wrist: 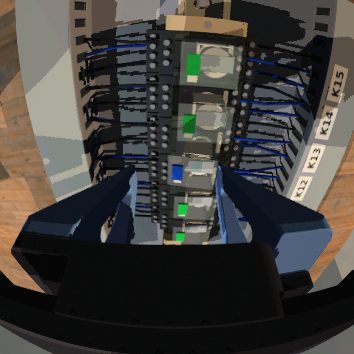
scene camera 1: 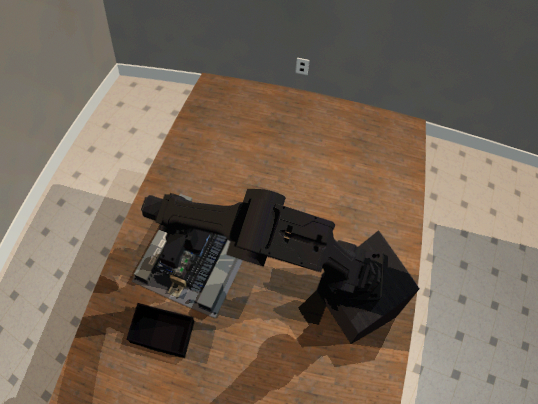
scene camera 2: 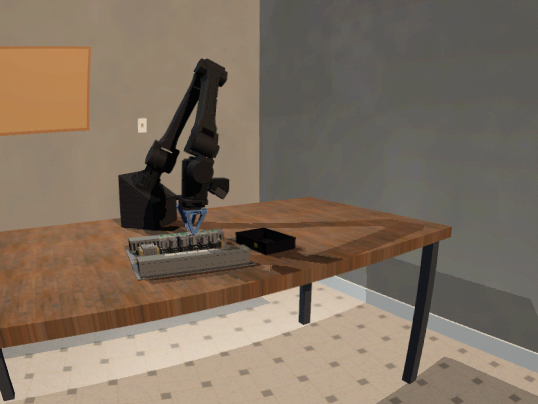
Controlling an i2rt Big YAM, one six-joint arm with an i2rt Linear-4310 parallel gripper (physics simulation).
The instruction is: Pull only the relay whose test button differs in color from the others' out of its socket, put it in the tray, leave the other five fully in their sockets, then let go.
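Places are measured from the arm's base along level axes (x right, y ahead, z up), in metres.
Pixels of known places: gripper, fingertip midpoint: (wrist: 175, 173) (scene camera 1: 192, 252) (scene camera 2: 191, 232); arm's base at its link origin: (scene camera 1: 366, 276) (scene camera 2: 146, 185).
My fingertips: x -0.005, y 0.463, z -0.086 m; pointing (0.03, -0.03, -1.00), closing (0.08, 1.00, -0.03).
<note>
Ahead of a thing's pixels: the offset from my fingertips to its top centre.
The relay with the blue test button (wrist: 196, 176) sits in the row on the panel, third from the tan end stop. Other relays show green buttons: two towards the end stop @(dx -0.059, dy +0.020, dz +0.000 m) (wrist: 214, 64) @(dx -0.029, dy +0.017, dz +0.000 m) (wrist: 206, 119), and two nearer the gripper body @(dx +0.061, dy +0.006, dz +0.000 m) (wrist: 199, 207) @(dx +0.091, dy +0.002, dz +0.000 m) (wrist: 196, 233). A sixth relay is not clearly visible. My gripper (wrist: 175, 173) (scene camera 2: 194, 232) is open and empty, pointing down over the row. In the wrist view its fingertips appear on either side of the blue-button relay; whether they touch it I cannot tell. The black tray @(dx -0.232, dy +0.025, dz -0.035 m) (scene camera 1: 189, 340) (scene camera 2: 277, 245) stands beside the panel and looks empty.
Grey wire ducts (scene camera 1: 216, 284) (scene camera 2: 195, 265) run along both sides of the relay row, with black and blue wires between. Labels K12 to K15 @(dx +0.041, dy +0.109, dz -0.027 m) (wrist: 338, 83) line one duct. A tan end stop @(dx -0.079, dy +0.023, dz -0.029 m) (wrist: 192, 26) closes the row. The arm's base (scene camera 2: 142, 205) stands behind the panel.
</note>
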